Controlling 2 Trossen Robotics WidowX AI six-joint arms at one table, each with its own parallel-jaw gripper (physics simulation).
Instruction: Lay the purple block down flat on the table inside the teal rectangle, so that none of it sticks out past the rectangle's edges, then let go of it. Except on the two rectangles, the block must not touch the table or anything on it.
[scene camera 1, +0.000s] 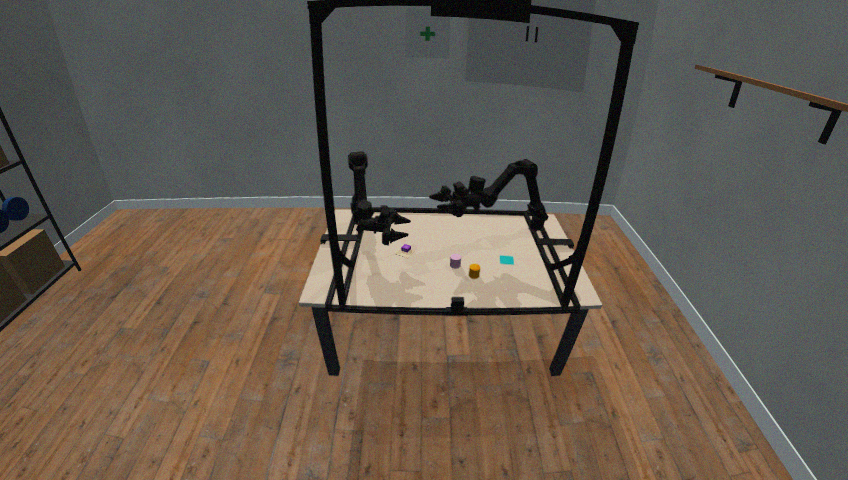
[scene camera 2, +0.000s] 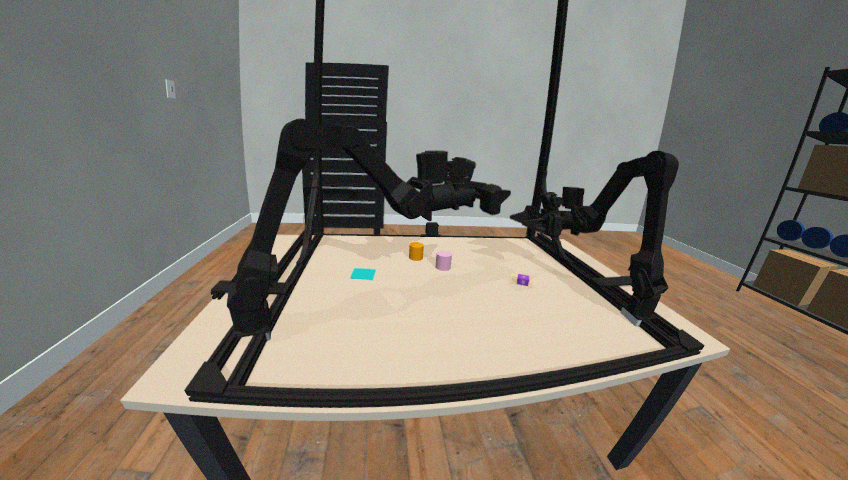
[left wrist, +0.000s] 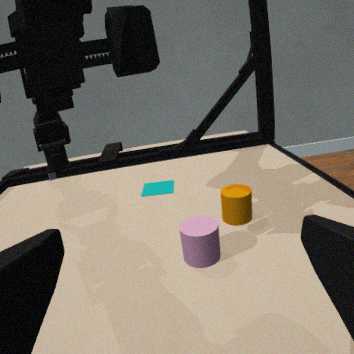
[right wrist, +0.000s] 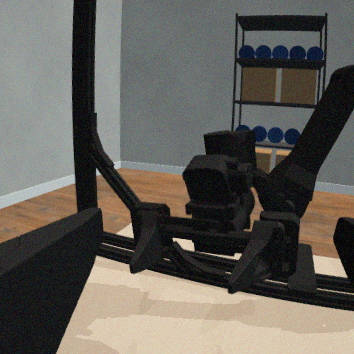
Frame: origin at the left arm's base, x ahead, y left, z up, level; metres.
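Where they show: left gripper, fingertip midpoint: (scene camera 1: 409, 227) (scene camera 2: 515, 220) (left wrist: 183, 235) (right wrist: 176, 278); right gripper, fingertip midpoint: (scene camera 1: 433, 201) (left wrist: 54, 21) (right wrist: 222, 225); left arm's base at its link origin: (scene camera 2: 639, 312); right arm's base at its link origin: (scene camera 1: 536, 227) (scene camera 2: 252, 325) (left wrist: 58, 167).
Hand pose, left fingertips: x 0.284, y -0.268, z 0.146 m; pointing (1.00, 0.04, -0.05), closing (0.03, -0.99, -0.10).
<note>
Each offset is from my left fingertips to the top centre of the thing. "spot": to the spot under its first point.
The purple block @[dx -0.025, dy +0.076, dz -0.146 m] (scene camera 1: 405, 248) (scene camera 2: 523, 279) rests low on a pale yellow rectangle @[spot: dx -0.033, dy +0.047, dz -0.164 m] (scene camera 1: 403, 253), of which a small part shows. The teal rectangle @[spot: dx +0.429, dy +0.057, dz -0.164 m] (scene camera 1: 506, 259) (scene camera 2: 363, 274) (left wrist: 158, 188) lies bare on the other side of the table. My left gripper (scene camera 1: 408, 228) (scene camera 2: 518, 215) (left wrist: 183, 235) (right wrist: 176, 278) is open and empty, raised above the table near the block, its fingers pointing roughly level. My right gripper (scene camera 1: 435, 202) (scene camera 2: 505, 195) is open and empty, higher up over the table's middle. The block does not show in either wrist view.
A pink cylinder @[dx +0.199, dy -0.011, dz -0.120 m] (scene camera 1: 455, 261) (scene camera 2: 443, 261) (left wrist: 200, 242) and an orange cylinder @[dx +0.280, dy -0.073, dz -0.120 m] (scene camera 1: 474, 271) (scene camera 2: 416, 251) (left wrist: 237, 205) stand between the block and the teal rectangle. The two grippers are near each other. A black frame edges the table and rises in posts.
</note>
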